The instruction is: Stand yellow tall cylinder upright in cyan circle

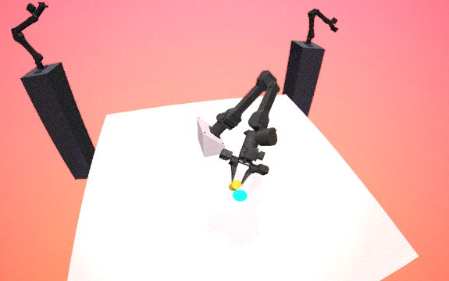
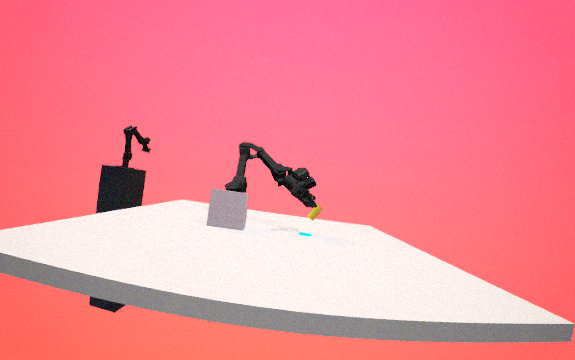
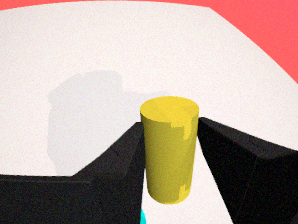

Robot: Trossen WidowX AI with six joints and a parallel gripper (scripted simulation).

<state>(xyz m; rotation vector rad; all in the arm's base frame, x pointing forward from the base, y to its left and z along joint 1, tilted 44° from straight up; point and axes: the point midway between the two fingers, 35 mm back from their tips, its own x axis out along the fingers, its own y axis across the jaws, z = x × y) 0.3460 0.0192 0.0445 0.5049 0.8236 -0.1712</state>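
Now: the cyan circle 12 cm below my gripper tip, 4 cm behind it and 3 cm to the left of it. Also, from my gripper tip: yellow cylinder: 2 cm below, 1 cm behind.
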